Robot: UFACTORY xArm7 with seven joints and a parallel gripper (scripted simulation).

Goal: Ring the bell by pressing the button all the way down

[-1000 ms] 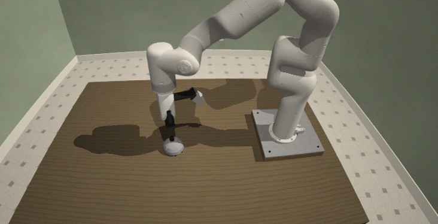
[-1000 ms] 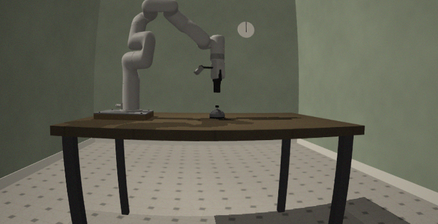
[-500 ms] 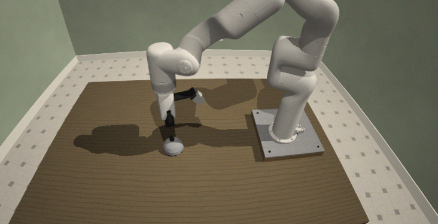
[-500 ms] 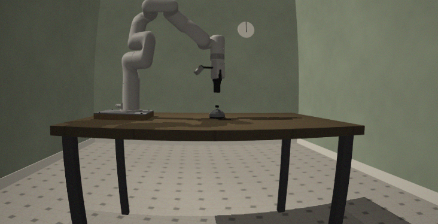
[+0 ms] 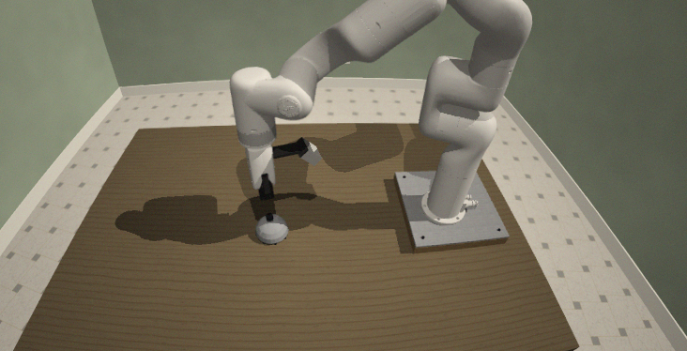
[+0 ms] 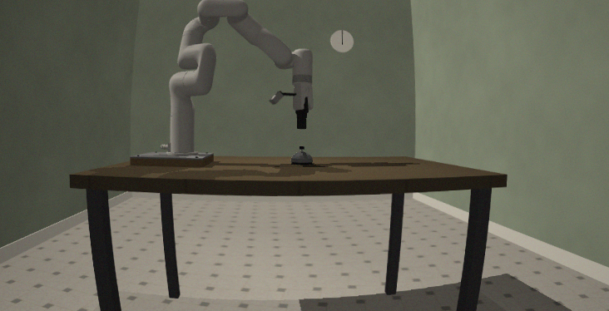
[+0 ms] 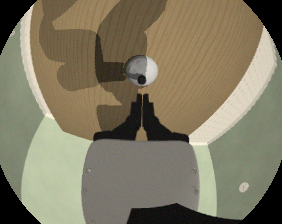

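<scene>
The bell button lies 10 cm below my hand. The rest, counted from my hand: silver dome bell (11 cm below).
</scene>
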